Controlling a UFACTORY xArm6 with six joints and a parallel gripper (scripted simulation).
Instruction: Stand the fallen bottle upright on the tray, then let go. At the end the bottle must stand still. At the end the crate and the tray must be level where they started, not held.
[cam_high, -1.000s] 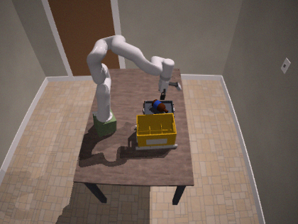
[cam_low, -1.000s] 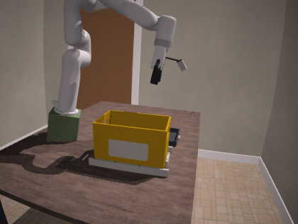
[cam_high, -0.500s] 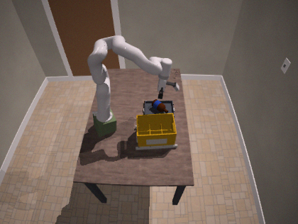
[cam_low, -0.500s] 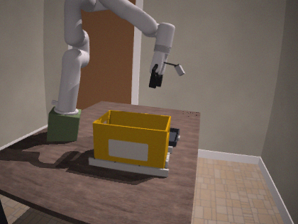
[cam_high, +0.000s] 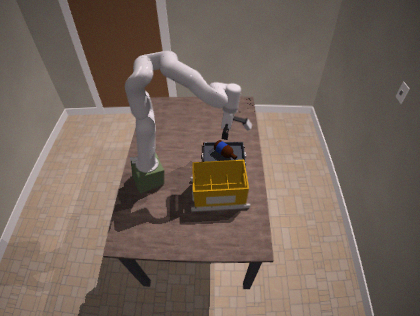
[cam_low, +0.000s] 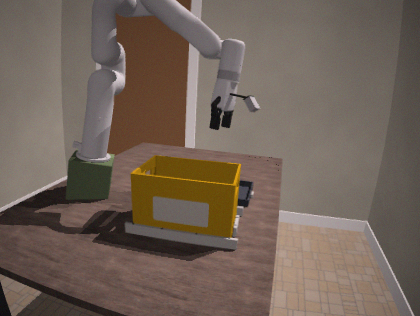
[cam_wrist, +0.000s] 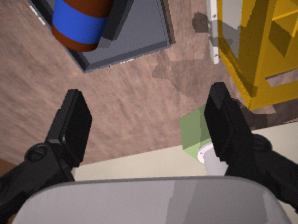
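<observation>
The bottle is 2 cm ahead of my hand, 6 cm to the left of it and 22 cm below it. From my hand the other things lie so: yellow crate: 6 cm behind, 21 cm to the right, 18 cm below; tray: 6 cm to the left, 25 cm below.
</observation>
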